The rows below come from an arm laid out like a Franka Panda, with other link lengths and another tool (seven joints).
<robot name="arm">
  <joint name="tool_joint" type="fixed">
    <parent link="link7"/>
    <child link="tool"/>
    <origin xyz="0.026 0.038 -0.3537" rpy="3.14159 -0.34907 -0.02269"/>
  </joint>
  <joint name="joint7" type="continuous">
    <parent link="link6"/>
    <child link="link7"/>
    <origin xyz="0.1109 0 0"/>
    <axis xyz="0 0 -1"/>
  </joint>
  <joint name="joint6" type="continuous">
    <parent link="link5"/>
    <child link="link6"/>
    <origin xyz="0 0 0"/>
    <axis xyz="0 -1 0"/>
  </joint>
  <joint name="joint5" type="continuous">
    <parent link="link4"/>
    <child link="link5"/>
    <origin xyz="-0.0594 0 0.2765"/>
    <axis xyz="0 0 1"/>
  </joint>
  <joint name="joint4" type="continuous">
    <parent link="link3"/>
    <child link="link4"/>
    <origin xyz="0.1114 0 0"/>
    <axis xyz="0 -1 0"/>
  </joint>
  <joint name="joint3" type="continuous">
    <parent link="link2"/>
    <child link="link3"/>
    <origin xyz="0 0 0.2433"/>
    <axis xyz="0 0 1"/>
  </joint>
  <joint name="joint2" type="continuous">
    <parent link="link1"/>
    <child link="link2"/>
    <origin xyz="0 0 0"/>
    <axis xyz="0 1 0"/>
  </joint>
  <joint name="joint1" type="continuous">
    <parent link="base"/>
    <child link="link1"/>
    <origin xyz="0 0 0.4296"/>
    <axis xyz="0 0 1"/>
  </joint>
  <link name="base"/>
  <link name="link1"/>
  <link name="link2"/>
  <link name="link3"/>
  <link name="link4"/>
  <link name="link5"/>
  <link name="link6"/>
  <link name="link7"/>
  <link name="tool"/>
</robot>
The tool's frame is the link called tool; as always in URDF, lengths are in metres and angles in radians. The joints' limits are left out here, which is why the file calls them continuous.
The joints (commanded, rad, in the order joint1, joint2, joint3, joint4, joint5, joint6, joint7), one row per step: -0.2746, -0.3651, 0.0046, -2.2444, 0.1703, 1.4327, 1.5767; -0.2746, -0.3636, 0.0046, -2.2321, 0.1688, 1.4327, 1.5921; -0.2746, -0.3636, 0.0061, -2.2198, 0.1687, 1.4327, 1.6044; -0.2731, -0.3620, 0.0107, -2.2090, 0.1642, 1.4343, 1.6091; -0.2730, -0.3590, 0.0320, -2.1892, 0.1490, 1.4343, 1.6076; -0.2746, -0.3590, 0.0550, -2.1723, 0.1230, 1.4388, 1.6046; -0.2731, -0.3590, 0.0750, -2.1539, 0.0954, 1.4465, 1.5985; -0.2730, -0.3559, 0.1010, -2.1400, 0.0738, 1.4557, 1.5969; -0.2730, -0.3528, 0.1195, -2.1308, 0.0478, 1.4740, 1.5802; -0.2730, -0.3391, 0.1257, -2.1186, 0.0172, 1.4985, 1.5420; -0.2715, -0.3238, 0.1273, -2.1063, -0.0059, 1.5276, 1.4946; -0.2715, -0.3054, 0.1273, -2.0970, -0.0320, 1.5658, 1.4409
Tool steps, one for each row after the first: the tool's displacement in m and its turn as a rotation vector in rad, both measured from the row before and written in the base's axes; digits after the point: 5 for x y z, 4 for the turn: 0.00393, -0.00226, 0.00287, -0.0099, -0.0058, -0.0133; 0.00440, -0.00138, 0.00336, -0.0082, -0.0084, -0.0096; 0.00412, -0.00152, 0.00230, -0.0103, -0.0076, 0.0026; 0.00645, -0.00224, 0.00395, -0.0251, -0.0109, 0.0256; 0.00662, -0.00616, 0.00413, -0.0363, -0.0133, 0.0289; 0.00877, -0.00646, 0.00517, -0.0367, -0.0187, 0.0321; 0.00810, -0.00258, 0.00333, -0.0326, -0.0132, 0.0306; 0.00989, -0.00560, 0.00258, -0.0302, -0.0191, 0.0386; 0.01220, -0.00968, 0.00071, -0.0228, -0.0190, 0.0495; 0.01438, -0.00731, 0.00050, -0.0122, -0.0227, 0.0551; 0.01609, -0.00905, -0.00069, -0.0139, -0.0241, 0.0603
